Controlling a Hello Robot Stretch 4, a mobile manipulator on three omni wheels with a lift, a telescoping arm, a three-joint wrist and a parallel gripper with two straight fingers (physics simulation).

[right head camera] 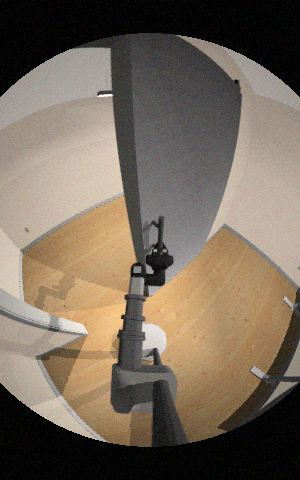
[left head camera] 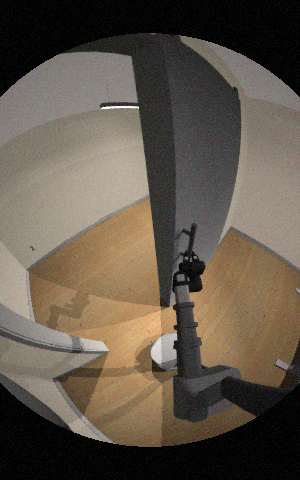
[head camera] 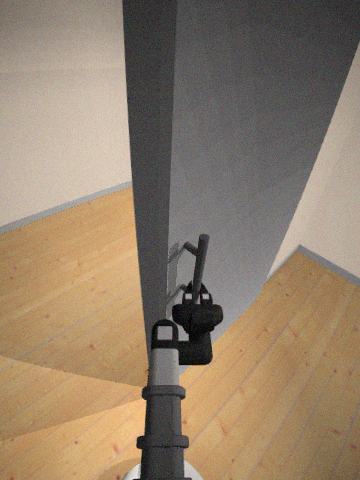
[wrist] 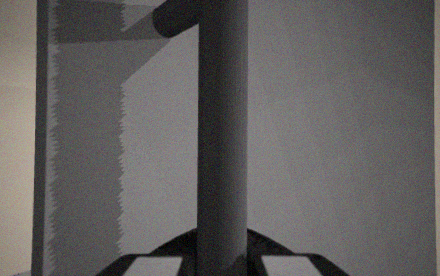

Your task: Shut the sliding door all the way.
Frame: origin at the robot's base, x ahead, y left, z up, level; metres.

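Where they show: robot's base, link origin: [right head camera: 145,340] [left head camera: 171,350].
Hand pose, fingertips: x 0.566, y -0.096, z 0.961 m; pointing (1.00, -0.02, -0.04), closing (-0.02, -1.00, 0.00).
Things, the pixels of their top centre, and the offset from my fingertips. "pt": a spot on its surface instead.
- dark upright bar handle, surface spot: [wrist: 222,130] pt dx -0.042, dy +0.001, dz +0.070 m
- pale wall end, surface spot: [left head camera: 95,346] [right head camera: 74,327] pt dx -0.555, dy +0.816, dz -0.709 m
The sliding door [head camera: 240,130] [left head camera: 205,135] [right head camera: 180,130] [wrist: 340,140] is a tall grey panel. Its darker narrow edge faces left, and an open gap shows left of it with wall and floor behind. A dark upright bar handle [head camera: 202,255] [left head camera: 193,235] [right head camera: 161,230] [wrist: 222,130] stands off the door's face near that edge on short posts. My gripper [head camera: 196,296] [left head camera: 190,257] [right head camera: 159,248] [wrist: 221,247] is shut on the lower part of the handle, one finger on each side. The fingertips are partly hidden at the bottom of the wrist view.
A pale wall end [left head camera: 95,346] [right head camera: 75,329] juts in from the left, across the gap from the door's edge. My round white base [left head camera: 165,351] [right head camera: 154,341] shows below the arm. A pale wall [head camera: 335,200] stands to the right of the door.
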